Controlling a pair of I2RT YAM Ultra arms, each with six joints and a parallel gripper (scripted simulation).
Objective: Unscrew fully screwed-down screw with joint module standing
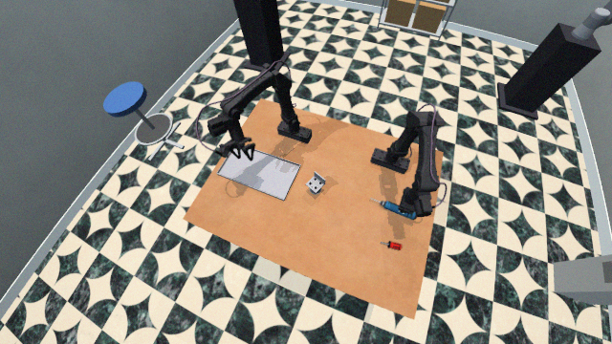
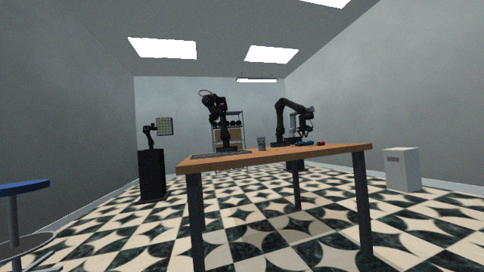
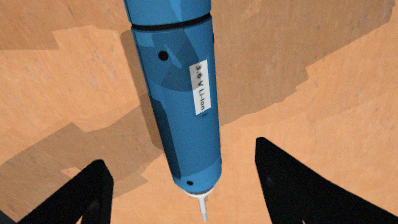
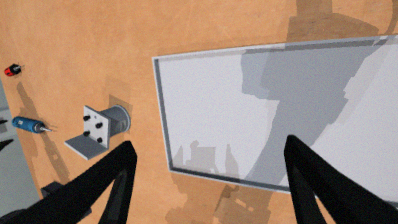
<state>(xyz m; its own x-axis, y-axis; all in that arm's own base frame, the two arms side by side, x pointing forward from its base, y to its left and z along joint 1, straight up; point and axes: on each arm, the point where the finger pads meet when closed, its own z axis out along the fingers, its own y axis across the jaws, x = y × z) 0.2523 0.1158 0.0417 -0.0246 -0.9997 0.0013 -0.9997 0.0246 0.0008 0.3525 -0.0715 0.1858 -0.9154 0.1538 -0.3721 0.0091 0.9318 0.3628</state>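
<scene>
My right gripper is now 300 mm to the right of the screw, 160 mm above it and 50 mm past it. The rest, counted from my right hand: round joint module 320 mm to the left, 200 mm below, 60 mm behind; grey mat 220 mm below, 50 mm behind, 10 mm to the right; grey bracket 320 mm to the left, 150 mm below, 60 mm behind.
</scene>
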